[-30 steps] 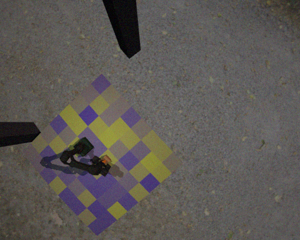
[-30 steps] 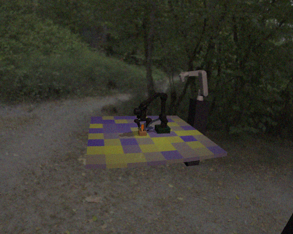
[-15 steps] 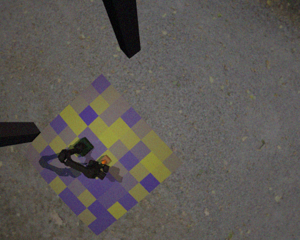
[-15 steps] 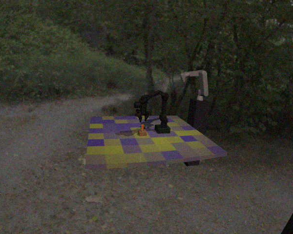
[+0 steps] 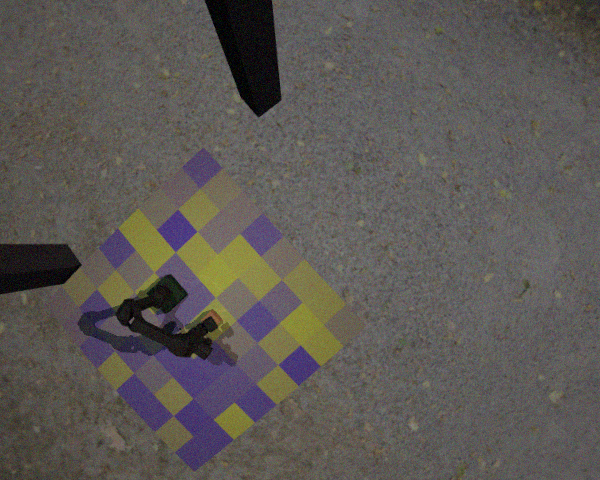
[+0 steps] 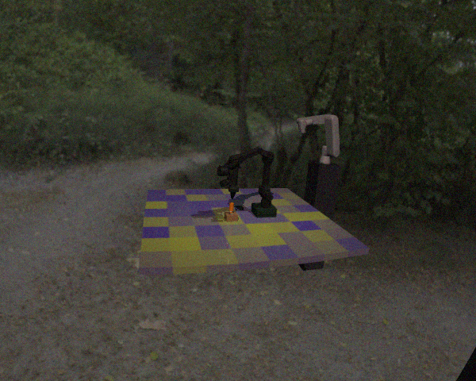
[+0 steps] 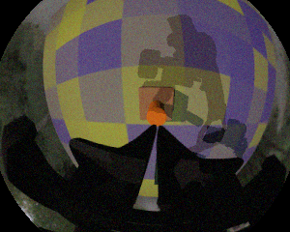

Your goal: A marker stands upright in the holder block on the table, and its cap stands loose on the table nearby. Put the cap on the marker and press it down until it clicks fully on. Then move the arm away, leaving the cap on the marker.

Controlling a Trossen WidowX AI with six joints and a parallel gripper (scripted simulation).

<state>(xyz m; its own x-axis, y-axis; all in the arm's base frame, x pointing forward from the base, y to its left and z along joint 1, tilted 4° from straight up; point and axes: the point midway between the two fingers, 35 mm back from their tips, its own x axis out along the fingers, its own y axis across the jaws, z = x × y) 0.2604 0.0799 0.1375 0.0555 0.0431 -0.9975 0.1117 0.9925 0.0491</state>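
My gripper tip is now 60 mm above the orange cap. From my gripper tip the other things lie so: pale marker 70 mm below; then holder block 120 mm below.
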